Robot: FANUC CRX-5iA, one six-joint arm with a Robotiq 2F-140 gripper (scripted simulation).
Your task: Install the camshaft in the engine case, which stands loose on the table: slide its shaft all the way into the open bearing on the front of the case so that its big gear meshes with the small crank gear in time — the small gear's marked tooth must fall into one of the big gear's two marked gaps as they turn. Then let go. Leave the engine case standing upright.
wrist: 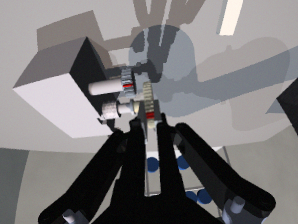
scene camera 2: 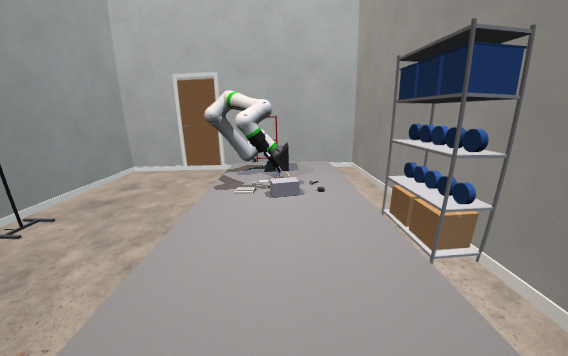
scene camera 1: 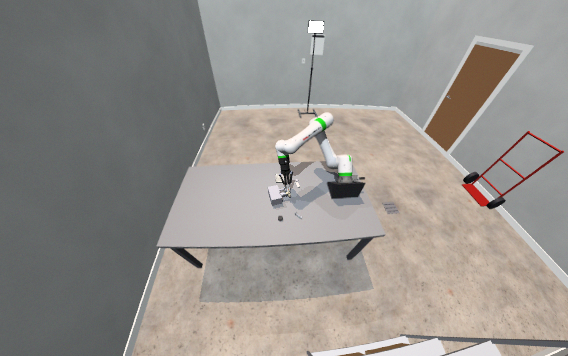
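Observation:
Looking at the pictures, I can see my gripper, and an engine case is there with it.

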